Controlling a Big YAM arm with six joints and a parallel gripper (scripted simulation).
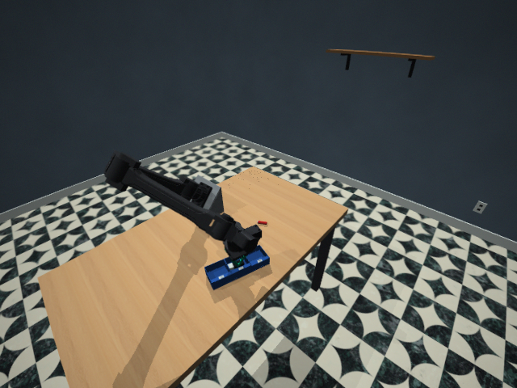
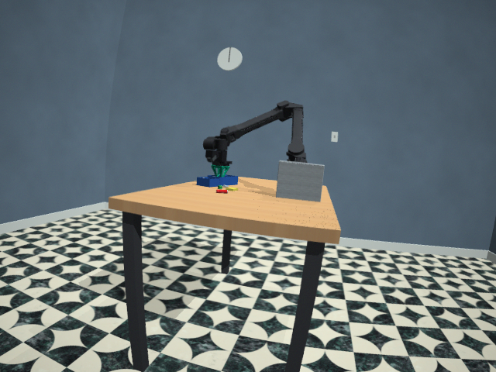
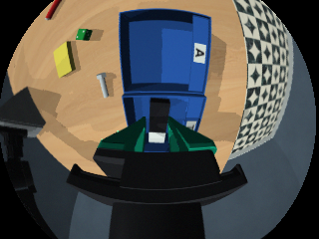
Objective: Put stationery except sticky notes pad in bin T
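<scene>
My hand is 10 mm short of the blue bin and 10 mm above it. Also, from my hand: small green item: 150 mm to the left, 50 mm behind, 30 mm below; then white object: 20 mm below; then black-and-white marker-like item: 10 mm to the right, 10 mm below.
</scene>
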